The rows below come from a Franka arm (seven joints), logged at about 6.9 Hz.
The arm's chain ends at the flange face. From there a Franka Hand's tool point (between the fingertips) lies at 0.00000 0.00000 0.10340 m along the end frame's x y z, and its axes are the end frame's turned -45 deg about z.
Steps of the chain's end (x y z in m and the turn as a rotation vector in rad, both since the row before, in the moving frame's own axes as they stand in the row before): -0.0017, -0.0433, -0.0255, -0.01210, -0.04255, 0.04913; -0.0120, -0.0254, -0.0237, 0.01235, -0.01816, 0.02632; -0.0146, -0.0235, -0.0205, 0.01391, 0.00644, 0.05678; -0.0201, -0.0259, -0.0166, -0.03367, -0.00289, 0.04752; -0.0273, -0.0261, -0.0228, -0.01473, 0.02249, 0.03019; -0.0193, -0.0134, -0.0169, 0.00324, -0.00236, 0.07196
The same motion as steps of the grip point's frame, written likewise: 0.0255, -0.0341, -0.0256, 0.02153, -0.03864, 0.04913; 0.0091, -0.0287, -0.0237, 0.02157, -0.00411, 0.02632; 0.0078, -0.0274, -0.0205, 0.00528, 0.01439, 0.05678; 0.0014, -0.0303, -0.0167, -0.02176, -0.02585, 0.04752; -0.0003, -0.0350, -0.0228, -0.02632, 0.00549, 0.03019; -0.0041, -0.0235, -0.0169, 0.00396, 0.00062, 0.07196
